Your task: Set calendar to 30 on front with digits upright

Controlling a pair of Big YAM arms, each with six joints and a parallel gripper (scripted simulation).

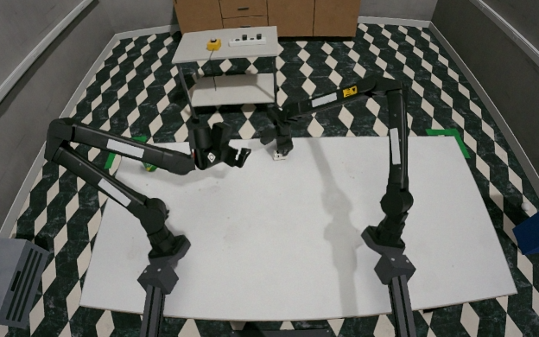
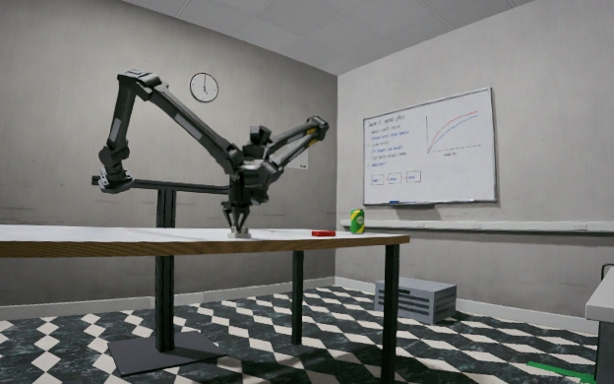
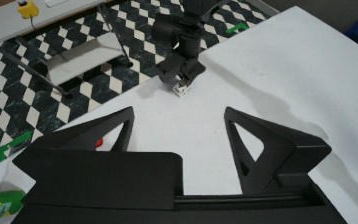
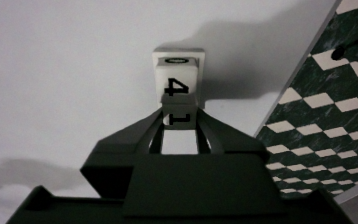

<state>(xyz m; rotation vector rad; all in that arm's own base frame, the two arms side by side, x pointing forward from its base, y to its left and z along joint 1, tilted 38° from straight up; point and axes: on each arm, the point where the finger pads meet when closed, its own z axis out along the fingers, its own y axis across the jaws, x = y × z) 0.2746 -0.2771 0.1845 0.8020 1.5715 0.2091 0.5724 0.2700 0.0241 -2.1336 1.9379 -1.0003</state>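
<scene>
Right now my right hand is 2 cm to the right of the flat white tray and 2 cm above it. From my right hand the other things lie so: flat red object (40 cm to the left, 3 cm ahead, 2 cm below).
</scene>
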